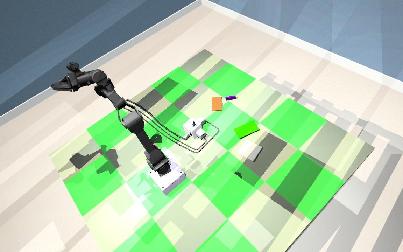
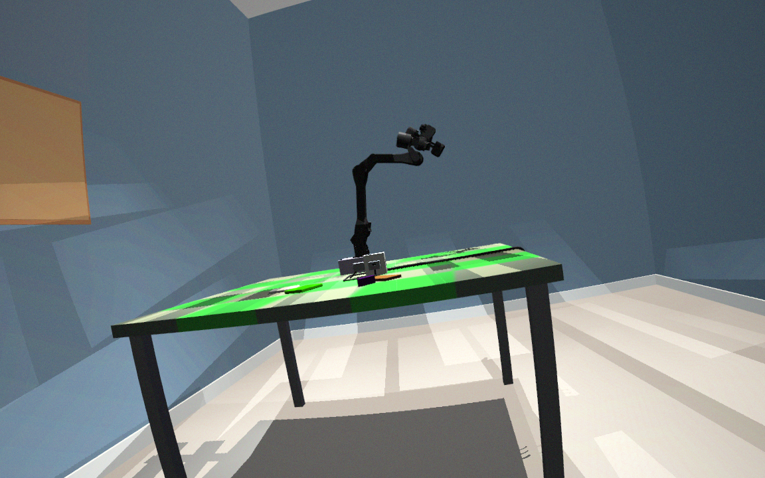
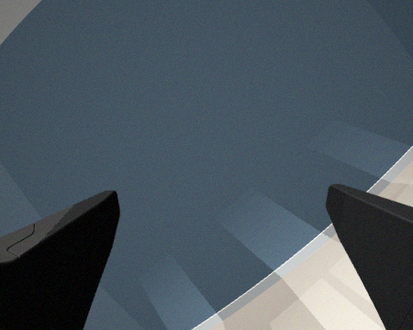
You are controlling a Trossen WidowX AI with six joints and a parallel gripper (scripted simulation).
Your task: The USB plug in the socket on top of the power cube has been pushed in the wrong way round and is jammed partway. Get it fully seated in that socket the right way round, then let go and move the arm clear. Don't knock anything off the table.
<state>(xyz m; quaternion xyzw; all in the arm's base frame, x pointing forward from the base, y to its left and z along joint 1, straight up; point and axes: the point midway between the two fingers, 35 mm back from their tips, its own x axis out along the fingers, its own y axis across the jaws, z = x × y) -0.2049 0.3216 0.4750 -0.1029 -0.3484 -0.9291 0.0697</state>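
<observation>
Right now the dark USB plug is 50 cm ahead of my gripper tip, 45 cm below it and 18 cm to the right of it. From my gripper tip the other things lie so: orange block (72 cm ahead, 54 cm below, 5 cm to the right); then metal socket frame (50 cm ahead, 48 cm below, 18 cm to the right); then purple stick (81 cm ahead, 54 cm below, 7 cm to the right).
</observation>
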